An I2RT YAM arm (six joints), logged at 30 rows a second.
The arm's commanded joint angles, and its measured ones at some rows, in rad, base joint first. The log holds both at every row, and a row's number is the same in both.
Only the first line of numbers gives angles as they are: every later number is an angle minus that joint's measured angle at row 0.
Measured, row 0: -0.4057 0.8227 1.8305 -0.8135 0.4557 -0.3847
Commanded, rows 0 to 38: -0.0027 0.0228 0.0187 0.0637 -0.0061 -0.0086; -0.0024 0.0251 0.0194 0.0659 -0.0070 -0.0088; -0.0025 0.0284 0.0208 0.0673 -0.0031 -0.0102; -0.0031 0.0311 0.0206 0.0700 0.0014 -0.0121; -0.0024 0.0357 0.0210 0.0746 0.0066 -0.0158; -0.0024 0.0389 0.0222 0.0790 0.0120 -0.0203; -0.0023 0.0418 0.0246 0.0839 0.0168 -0.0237; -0.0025 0.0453 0.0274 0.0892 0.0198 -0.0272; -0.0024 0.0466 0.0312 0.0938 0.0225 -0.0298; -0.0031 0.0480 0.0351 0.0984 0.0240 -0.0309; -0.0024 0.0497 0.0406 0.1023 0.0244 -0.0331; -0.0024 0.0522 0.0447 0.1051 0.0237 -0.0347; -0.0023 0.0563 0.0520 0.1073 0.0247 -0.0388; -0.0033 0.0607 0.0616 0.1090 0.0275 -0.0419; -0.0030 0.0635 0.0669 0.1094 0.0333 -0.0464; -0.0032 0.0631 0.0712 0.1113 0.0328 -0.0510; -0.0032 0.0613 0.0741 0.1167 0.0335 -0.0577; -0.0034 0.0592 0.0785 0.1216 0.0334 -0.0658; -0.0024 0.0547 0.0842 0.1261 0.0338 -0.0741; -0.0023 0.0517 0.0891 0.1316 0.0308 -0.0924; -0.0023 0.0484 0.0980 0.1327 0.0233 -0.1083; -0.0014 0.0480 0.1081 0.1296 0.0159 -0.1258; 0.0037 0.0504 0.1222 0.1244 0.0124 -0.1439; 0.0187 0.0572 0.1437 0.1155 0.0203 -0.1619; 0.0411 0.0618 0.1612 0.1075 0.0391 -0.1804; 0.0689 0.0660 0.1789 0.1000 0.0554 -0.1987; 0.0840 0.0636 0.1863 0.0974 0.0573 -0.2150; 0.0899 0.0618 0.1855 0.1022 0.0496 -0.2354; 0.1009 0.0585 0.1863 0.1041 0.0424 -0.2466; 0.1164 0.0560 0.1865 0.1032 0.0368 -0.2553; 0.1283 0.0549 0.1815 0.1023 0.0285 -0.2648; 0.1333 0.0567 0.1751 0.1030 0.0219 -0.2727; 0.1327 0.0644 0.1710 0.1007 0.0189 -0.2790; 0.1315 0.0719 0.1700 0.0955 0.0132 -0.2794; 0.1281 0.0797 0.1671 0.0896 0.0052 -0.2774; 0.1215 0.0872 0.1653 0.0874 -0.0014 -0.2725; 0.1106 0.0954 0.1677 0.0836 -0.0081 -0.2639; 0.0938 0.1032 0.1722 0.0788 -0.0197 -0.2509; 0.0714 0.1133 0.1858 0.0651 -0.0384 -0.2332
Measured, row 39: 0.1137 0.0637 0.1709 0.0748 0.0034 -0.2449
